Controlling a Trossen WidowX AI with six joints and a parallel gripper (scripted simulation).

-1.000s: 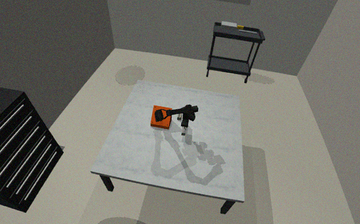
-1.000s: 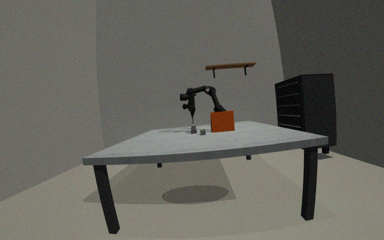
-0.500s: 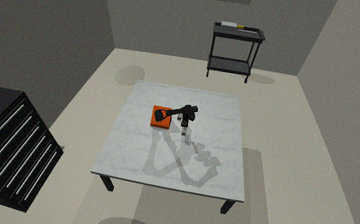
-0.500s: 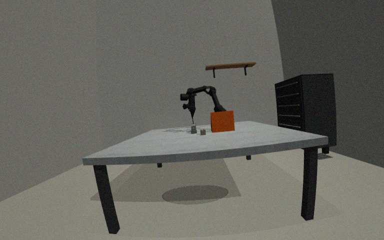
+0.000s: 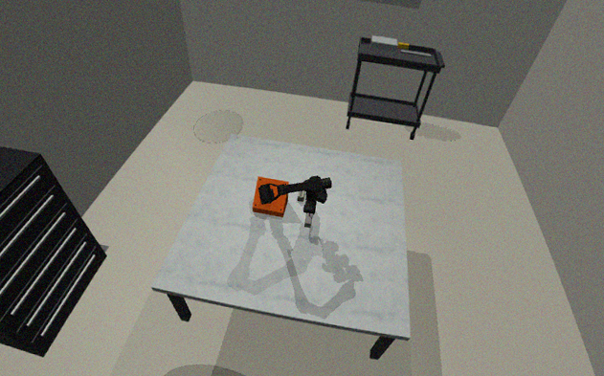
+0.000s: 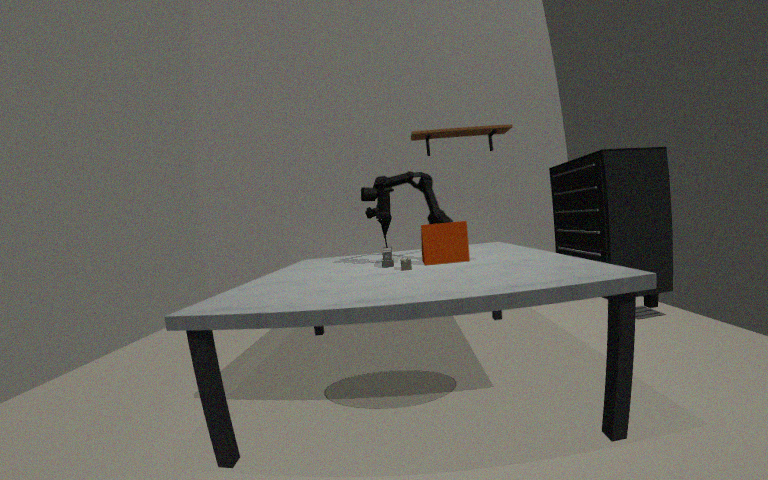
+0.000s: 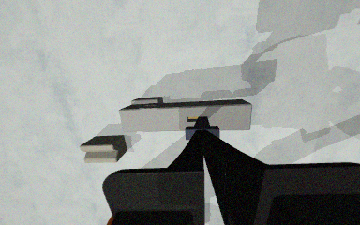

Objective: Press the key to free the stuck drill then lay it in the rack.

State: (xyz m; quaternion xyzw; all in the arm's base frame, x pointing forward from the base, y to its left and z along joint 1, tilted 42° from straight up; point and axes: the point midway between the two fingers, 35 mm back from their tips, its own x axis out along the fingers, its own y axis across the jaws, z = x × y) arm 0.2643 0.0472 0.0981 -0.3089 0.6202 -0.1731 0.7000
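Right now my gripper tip is 8 cm above the drill, 5 cm to the right of it and 1 cm past it. The rest, counted from my gripper tip: grey grooved block 18 cm to the left, 11 cm below, 11 cm behind.
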